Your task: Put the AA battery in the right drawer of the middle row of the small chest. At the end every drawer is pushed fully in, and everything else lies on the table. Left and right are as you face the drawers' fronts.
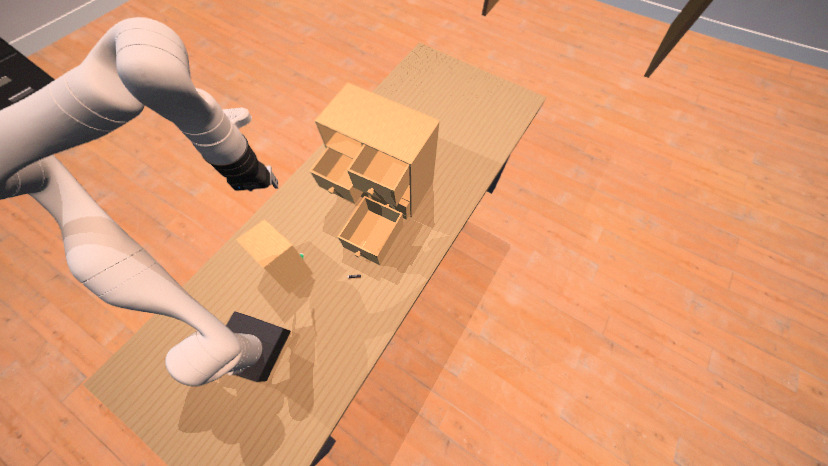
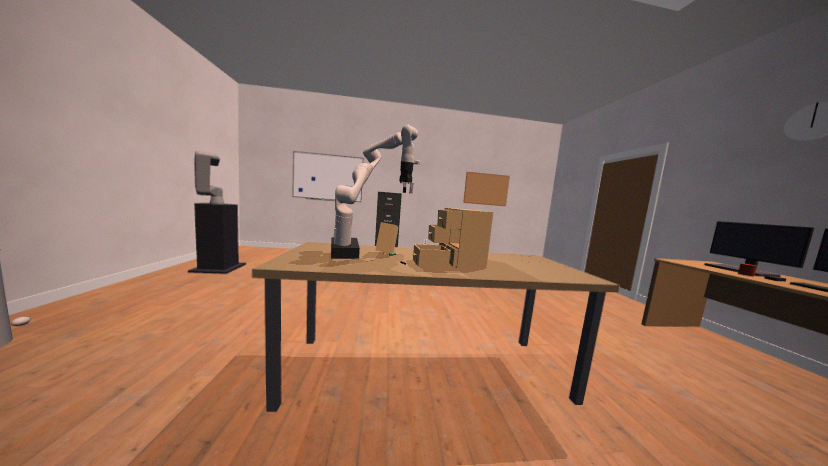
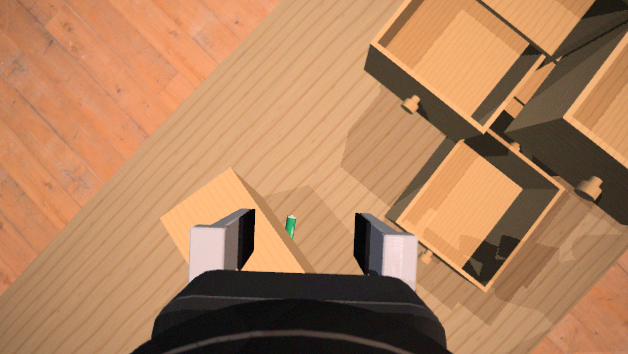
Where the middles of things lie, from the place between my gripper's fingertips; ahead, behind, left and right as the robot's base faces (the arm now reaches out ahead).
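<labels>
My hand: well short of the small wooden chest (image 1: 355,117), slightly to the left of it, a good way above it.
</labels>
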